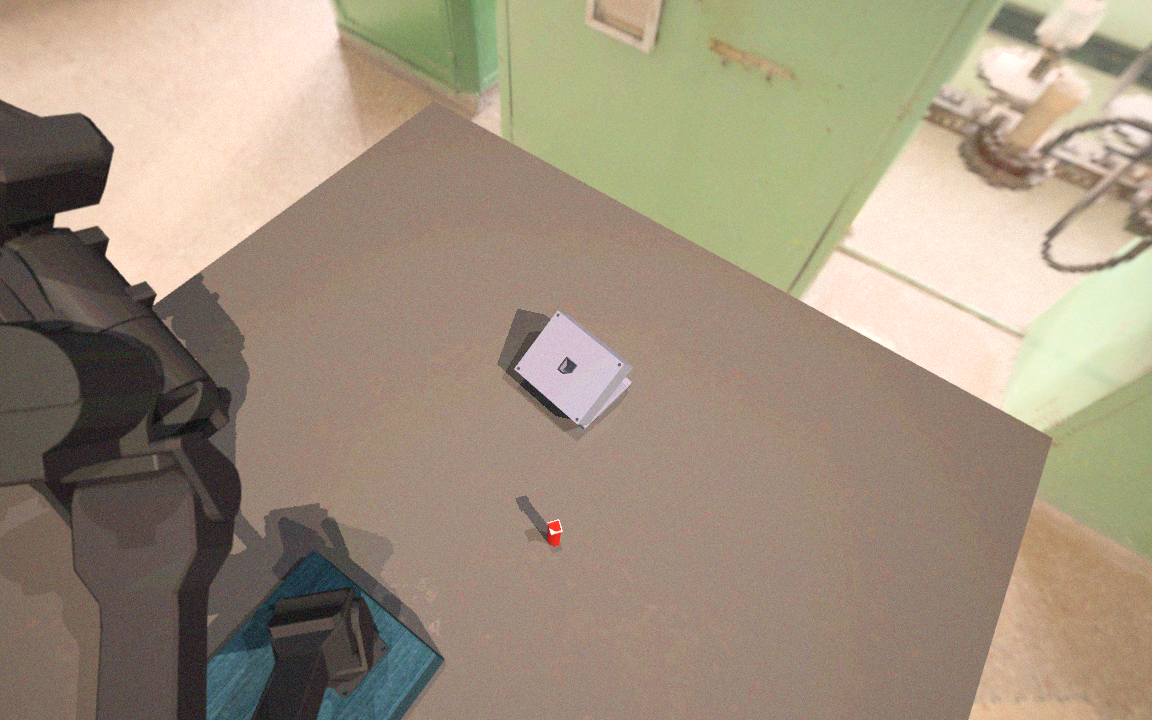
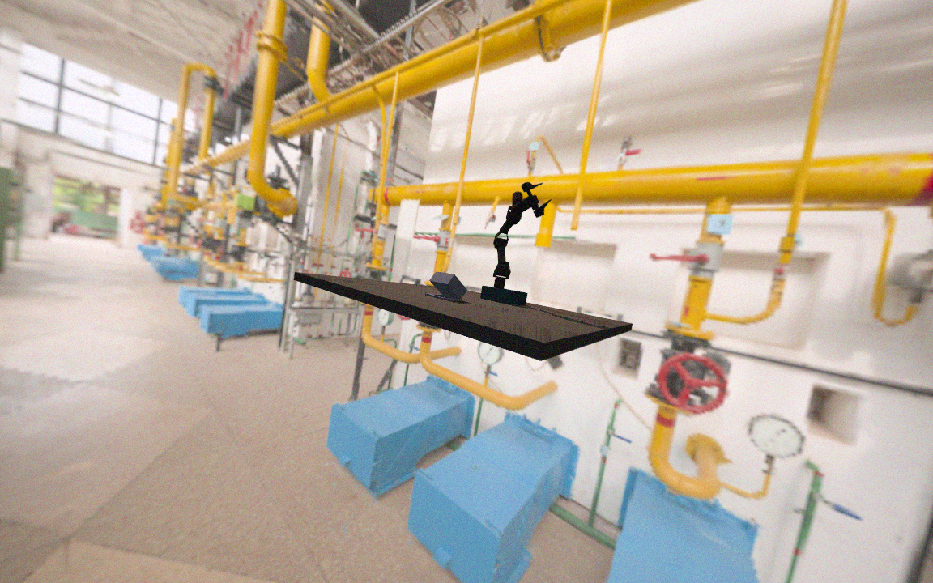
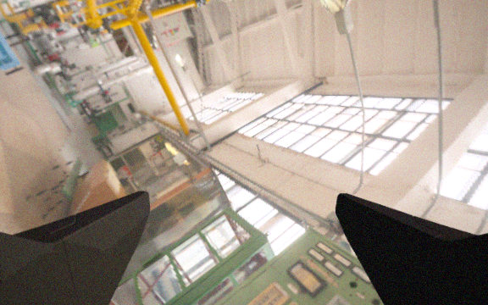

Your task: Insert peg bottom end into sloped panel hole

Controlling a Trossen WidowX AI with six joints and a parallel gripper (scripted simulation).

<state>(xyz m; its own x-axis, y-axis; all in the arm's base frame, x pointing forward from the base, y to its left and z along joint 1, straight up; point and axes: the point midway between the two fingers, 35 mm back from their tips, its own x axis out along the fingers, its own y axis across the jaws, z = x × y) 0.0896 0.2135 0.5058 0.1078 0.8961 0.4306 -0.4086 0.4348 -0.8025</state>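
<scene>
My gripper tip is 160 mm short of the red square peg, 340 mm to the left of it and 540 mm above it. Also, from my gripper tip: sloped panel: 370 mm ahead, 210 mm to the right, 530 mm below.
</scene>
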